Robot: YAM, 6 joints.
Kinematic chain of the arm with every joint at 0, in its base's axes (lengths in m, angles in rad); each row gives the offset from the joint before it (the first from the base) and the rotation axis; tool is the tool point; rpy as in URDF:
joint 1: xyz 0 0 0.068 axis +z
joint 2: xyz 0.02 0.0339 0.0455 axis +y
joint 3: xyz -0.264 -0.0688 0 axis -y
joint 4: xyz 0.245 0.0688 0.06 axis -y
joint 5: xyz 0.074 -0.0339 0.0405 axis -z
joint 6: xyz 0.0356 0 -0.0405 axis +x
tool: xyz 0 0 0 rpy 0 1.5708 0
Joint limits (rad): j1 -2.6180..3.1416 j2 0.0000..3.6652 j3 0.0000..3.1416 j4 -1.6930..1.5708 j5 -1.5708..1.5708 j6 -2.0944..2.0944
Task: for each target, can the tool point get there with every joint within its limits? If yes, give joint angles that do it. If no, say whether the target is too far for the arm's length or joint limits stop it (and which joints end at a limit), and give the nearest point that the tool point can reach.
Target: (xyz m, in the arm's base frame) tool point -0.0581 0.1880 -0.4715
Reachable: no: joint limits stop it (at a limit: joint 2) | nearest point -0.0613 0.1982 -0.3780 | short by 0.094 m
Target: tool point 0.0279 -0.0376 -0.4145
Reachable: no: joint limits stop it (at a limit: joint 2) | nearest point 0.0503 -0.0677 -0.3409 | short by 0.083 m
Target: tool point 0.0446 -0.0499 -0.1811
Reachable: yes | joints -1.1804 3.3852 1.1168 -0.8275 -0.6744 -1.0457
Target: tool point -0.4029 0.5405 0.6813
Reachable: no: too far | nearest point -0.2944 0.3950 0.5237 | short by 0.240 m
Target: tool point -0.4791 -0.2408 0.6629
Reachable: no: too far | nearest point -0.3911 -0.2181 0.5695 | short by 0.130 m
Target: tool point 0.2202 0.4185 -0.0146
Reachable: yes | joints 1.0524 2.7243 1.3456 1.3216 -0.4680 -0.5791
